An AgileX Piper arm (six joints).
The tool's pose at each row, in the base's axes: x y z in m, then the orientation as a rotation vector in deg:
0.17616, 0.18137, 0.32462, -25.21, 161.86, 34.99
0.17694, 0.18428, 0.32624, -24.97, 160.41, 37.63
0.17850, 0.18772, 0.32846, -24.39, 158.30, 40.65
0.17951, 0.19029, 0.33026, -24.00, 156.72, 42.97
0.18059, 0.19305, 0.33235, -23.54, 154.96, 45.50
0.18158, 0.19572, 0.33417, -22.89, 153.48, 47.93
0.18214, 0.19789, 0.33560, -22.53, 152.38, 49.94
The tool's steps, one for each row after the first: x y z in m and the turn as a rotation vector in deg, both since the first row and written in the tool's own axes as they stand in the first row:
-0.00187, 0.00286, -0.00007, -1.80, -1.18, 0.04
-0.00476, 0.00615, -0.00033, -3.87, -2.99, 0.16
-0.00681, 0.00870, -0.00068, -5.50, -4.28, 0.25
-0.00905, 0.01151, -0.00119, -7.29, -5.70, 0.36
-0.01111, 0.01417, -0.00151, -9.01, -6.88, 0.68
-0.01255, 0.01639, -0.00177, -10.46, -7.67, 0.87

